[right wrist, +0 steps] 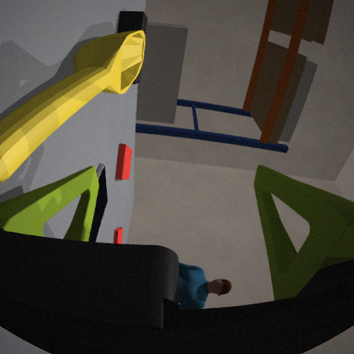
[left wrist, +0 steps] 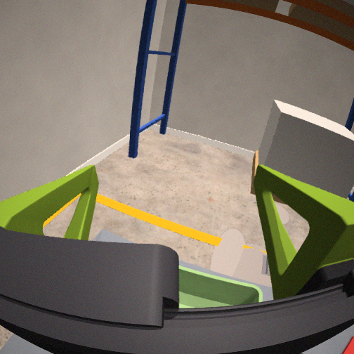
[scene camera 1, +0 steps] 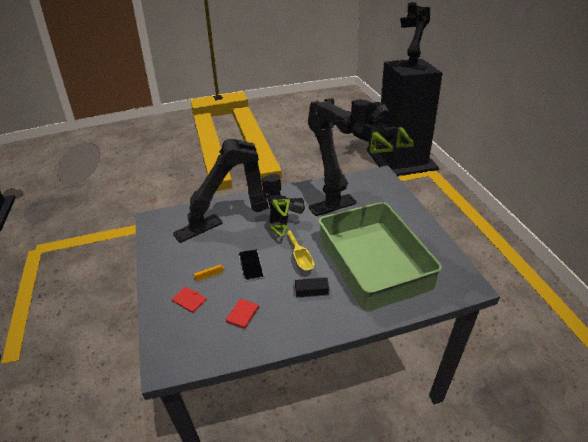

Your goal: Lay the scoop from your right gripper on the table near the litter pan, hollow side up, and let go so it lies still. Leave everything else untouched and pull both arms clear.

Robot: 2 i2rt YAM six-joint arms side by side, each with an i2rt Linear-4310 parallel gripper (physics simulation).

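Places are measured from the left arm's base along level axes (x back, y right, z up), in centimetres.
Pixels of known places: left gripper, fingertip midpoint: [scene camera 1: 403, 147]; right gripper, fingertip midpoint: [scene camera 1: 283, 226]; left arm's base, origin of the base link: [scene camera 1: 332, 205]; right arm's base, origin of the base link: [scene camera 1: 198, 228].
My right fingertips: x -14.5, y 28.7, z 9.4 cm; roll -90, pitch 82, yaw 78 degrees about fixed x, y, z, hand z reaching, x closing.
Note:
Ahead of a thing's pixels: the offset from my right fingertips to its top centre. Level surfaces: height alone.
The yellow scoop {dz -4.7, dx -7.8, dy -2.4 cm} [scene camera 1: 303, 259] [right wrist: 55, 102] lies on the grey table {dz -9.4 cm} [scene camera 1: 300, 325], hollow side up. It is just left of the green litter pan {dz +0.6, dx -23.3, dy -25.8 cm} [scene camera 1: 400, 294] [left wrist: 220, 291] in the scene view, with a gap between them. Its handle end points toward my right gripper [scene camera 1: 280, 219] [right wrist: 176, 167], which is open, low over the table with one finger above the other. In the right wrist view the scoop is off to the left, outside the space between the fingers. My left gripper [scene camera 1: 391, 139] [left wrist: 175, 173] is open and raised high behind the pan.
A black block {dz -5.9, dx -25.7, dy +0.9 cm} [scene camera 1: 311, 287] [right wrist: 131, 22] lies in front of the scoop bowl. A black flat phone-like slab {dz -8.6, dx -4.7, dy +15.4 cm} [scene camera 1: 251, 264], an orange bar {dz -6.4, dx -3.2, dy +30.6 cm} [scene camera 1: 209, 272] and two red squares {dz -8.1, dx -11.5, dy +40.5 cm} [scene camera 1: 189, 299] {dz -7.9, dx -25.4, dy +25.9 cm} [scene camera 1: 242, 313] lie to the left. A person in blue [right wrist: 192, 285] shows in the right wrist view.

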